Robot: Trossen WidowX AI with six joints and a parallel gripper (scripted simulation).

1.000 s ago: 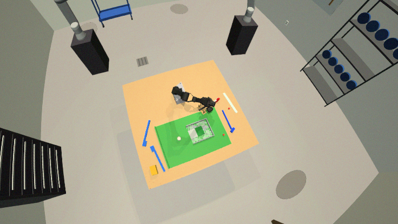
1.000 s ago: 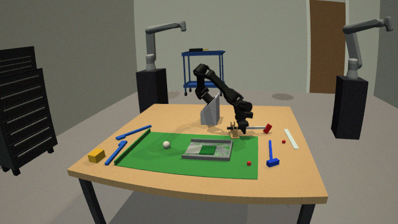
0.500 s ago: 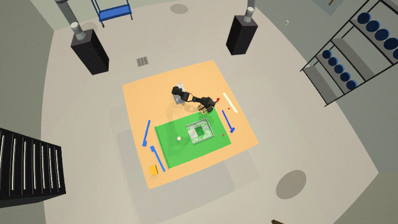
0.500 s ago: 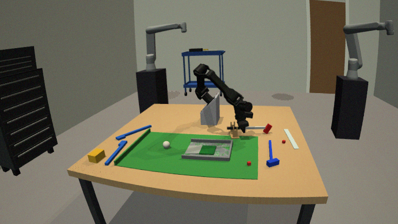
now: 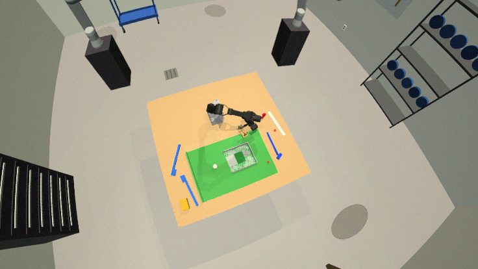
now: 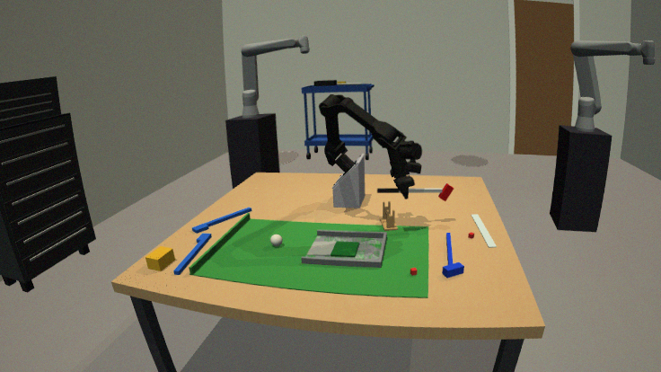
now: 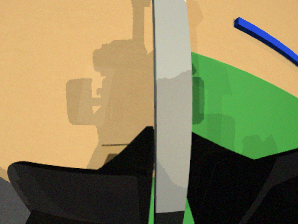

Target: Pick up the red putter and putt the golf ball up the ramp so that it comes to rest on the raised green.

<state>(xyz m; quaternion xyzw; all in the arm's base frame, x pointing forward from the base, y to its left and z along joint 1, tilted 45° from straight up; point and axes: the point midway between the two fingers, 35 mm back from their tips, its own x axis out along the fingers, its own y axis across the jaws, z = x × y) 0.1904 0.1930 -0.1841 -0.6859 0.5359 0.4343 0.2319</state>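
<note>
Now: the small wooden stand 7 cm to the right of my gripper tip, 7 cm below it and 2 cm ahead of it. From my gripper tip the other things lie so: white golf ball 40 cm to the right, 29 cm ahead, 8 cm below; then white strip 31 cm to the left, 10 cm below; then green mat 29 cm ahead, 25 cm to the right, 10 cm below.
</note>
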